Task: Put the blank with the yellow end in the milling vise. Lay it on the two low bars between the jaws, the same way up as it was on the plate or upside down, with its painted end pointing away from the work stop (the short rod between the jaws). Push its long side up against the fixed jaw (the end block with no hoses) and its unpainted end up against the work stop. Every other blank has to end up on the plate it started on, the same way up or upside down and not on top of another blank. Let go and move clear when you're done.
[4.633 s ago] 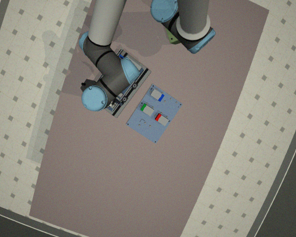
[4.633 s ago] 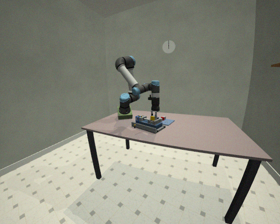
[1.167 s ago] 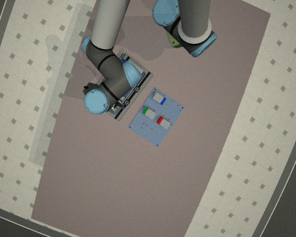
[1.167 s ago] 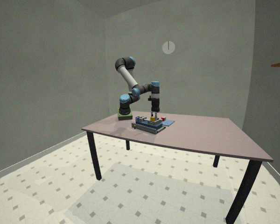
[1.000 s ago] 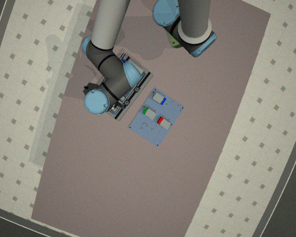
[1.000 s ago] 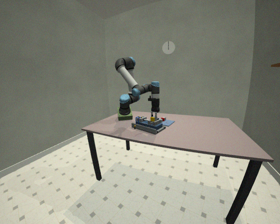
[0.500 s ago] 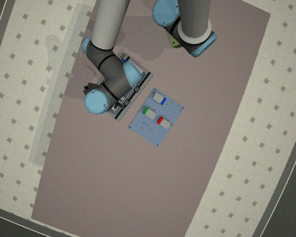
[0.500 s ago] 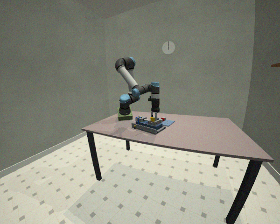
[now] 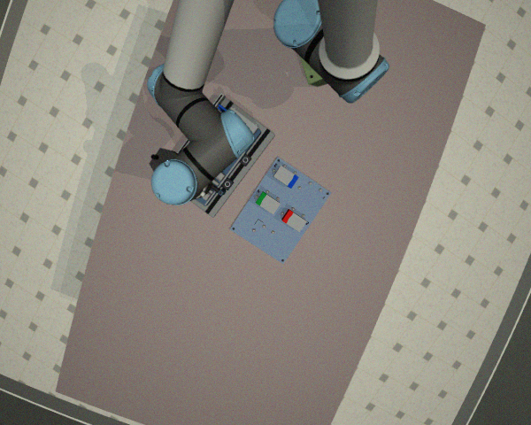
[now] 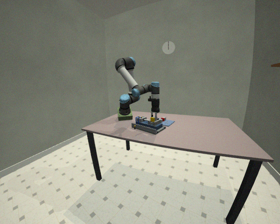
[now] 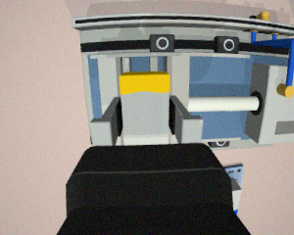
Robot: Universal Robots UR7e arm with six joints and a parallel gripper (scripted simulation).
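Right now the yellow-ended blank is 2 cm below my hand. From my hand the other things lie so: white rod (7 cm behind, 5 cm to the left, 5 cm below); hosed block (14 cm behind, 9 cm to the left, 5 cm below); milling vise (9 cm below, 6 cm behind, 4 cm to the left).
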